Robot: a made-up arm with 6 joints.
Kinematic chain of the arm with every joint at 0, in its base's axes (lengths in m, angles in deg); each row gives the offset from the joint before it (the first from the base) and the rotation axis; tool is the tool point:
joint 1: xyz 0 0 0.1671 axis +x
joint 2: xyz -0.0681 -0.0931 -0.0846 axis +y
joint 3: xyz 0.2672 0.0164 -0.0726 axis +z
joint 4: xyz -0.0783 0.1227 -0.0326 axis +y
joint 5: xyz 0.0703 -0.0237 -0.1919 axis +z
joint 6: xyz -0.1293 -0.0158 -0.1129 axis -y
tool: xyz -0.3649 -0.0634 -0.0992
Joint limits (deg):
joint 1: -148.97..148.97
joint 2: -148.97..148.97
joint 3: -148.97..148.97
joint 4: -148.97..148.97
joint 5: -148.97..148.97
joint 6: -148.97..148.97
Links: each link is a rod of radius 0.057 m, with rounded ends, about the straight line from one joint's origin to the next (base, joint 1, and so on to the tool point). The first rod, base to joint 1, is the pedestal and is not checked.
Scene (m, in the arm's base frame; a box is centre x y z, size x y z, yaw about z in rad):
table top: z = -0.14
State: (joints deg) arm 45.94 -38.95 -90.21 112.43 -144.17 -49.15
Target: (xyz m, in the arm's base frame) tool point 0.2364 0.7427 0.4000
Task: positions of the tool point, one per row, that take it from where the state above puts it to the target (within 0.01 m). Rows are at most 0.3 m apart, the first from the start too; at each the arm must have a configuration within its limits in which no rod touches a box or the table.
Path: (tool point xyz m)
1: 0.6699 0.4067 0.3272
2: 0.4940 0.6236 0.3431
3: 0.2364 0.7427 0.4000

